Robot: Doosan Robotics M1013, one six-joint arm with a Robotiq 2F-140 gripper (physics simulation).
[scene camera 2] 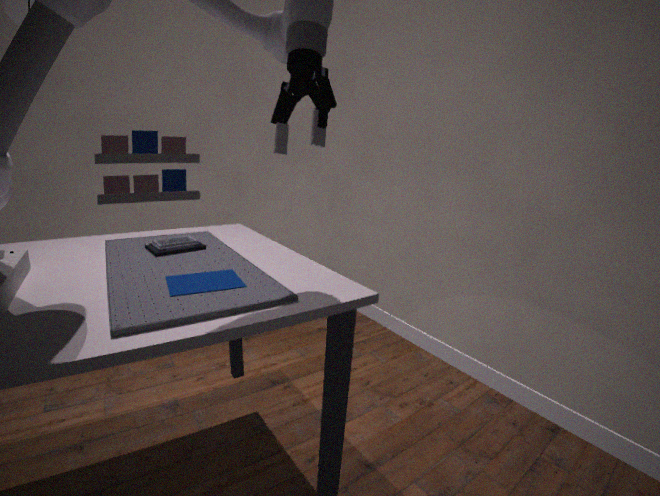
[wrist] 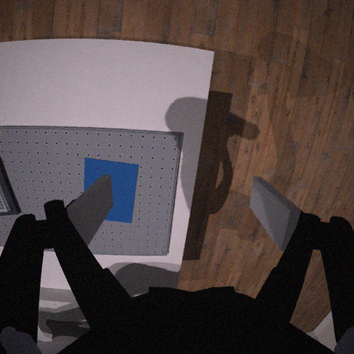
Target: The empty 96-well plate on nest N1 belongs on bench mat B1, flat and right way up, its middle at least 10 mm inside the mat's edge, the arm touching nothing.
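Frame: origin at the arm's base, x right, y ahead, z up, level; millimetres.
Seen in the pictures: gripper, between the fingertips: (scene camera 2: 297, 150).
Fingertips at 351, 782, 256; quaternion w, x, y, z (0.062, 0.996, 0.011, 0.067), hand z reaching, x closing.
Offsets run from my fingertips to a thing's top centre, as dx, dy, dz. Level surfaces: height alone.
The clear 96-well plate @(-455, -152, -281) (scene camera 2: 176, 241) sits flat on the dark nest @(-455, -152, -293) (scene camera 2: 162, 251) toward the back of the grey pegboard. In the wrist view part of the plate (wrist: 4, 199) and of the nest (wrist: 12, 196) shows at the left edge. The blue bench mat @(dz -305) (scene camera 2: 205, 282) (wrist: 122, 187) lies flat on the front part of the pegboard, with nothing on it; one finger hides a corner of it in the wrist view. My gripper (scene camera 2: 299, 139) (wrist: 181, 191) is open and empty, high above the table's end, with its fingers pointing down. It touches nothing.
The grey pegboard @(dz -307) (scene camera 2: 138, 298) (wrist: 155, 235) lies on the white table @(dz -320) (scene camera 2: 277, 258) (wrist: 110, 85). A white block (scene camera 2: 16, 266) stands at the table's left. Two wall shelves (scene camera 2: 146, 158) (scene camera 2: 149, 197) with red and blue boxes hang behind. Wooden floor (wrist: 280, 75) shows beyond the table's edge.
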